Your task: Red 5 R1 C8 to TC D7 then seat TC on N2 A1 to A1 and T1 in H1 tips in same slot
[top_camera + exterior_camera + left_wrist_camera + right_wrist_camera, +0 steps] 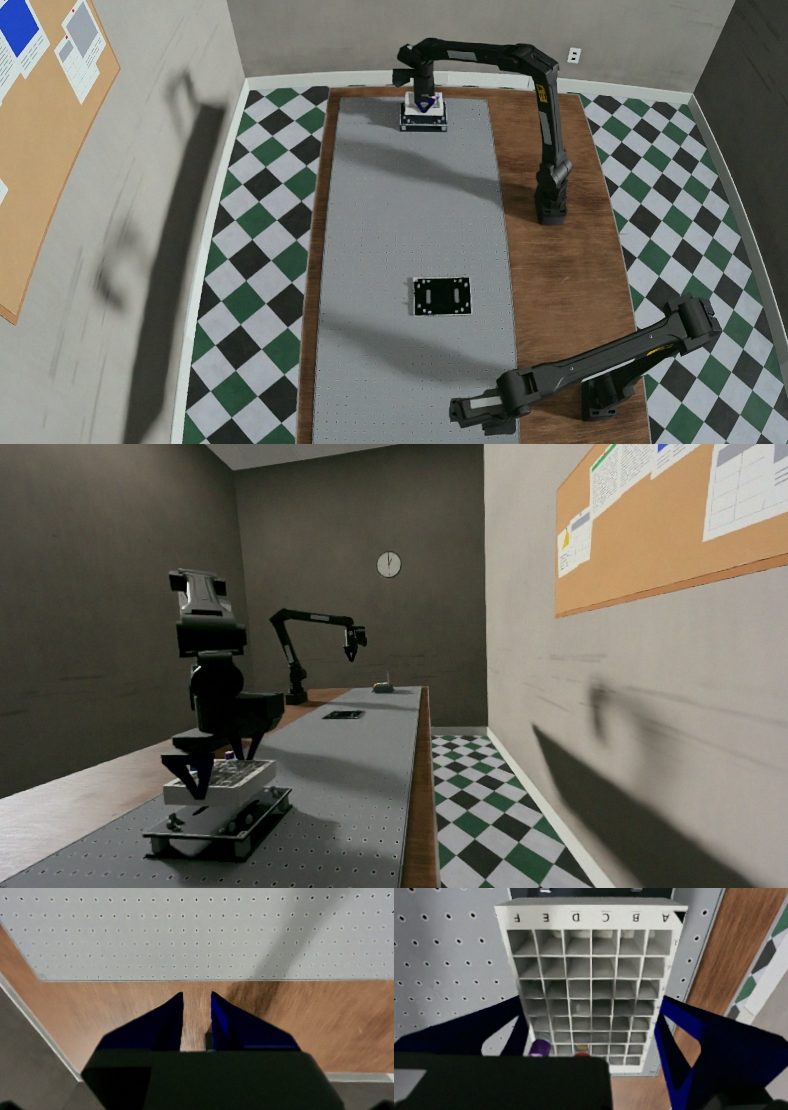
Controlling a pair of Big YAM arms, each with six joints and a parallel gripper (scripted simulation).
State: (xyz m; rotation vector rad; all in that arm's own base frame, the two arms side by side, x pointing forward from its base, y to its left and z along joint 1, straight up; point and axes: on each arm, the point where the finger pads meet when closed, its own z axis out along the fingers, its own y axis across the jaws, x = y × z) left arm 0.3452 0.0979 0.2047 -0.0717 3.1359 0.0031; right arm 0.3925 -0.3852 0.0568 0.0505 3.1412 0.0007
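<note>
Right now my right hand is right at the white well rack. Also, from my right hand: black raised nest 60 mm below.
</note>
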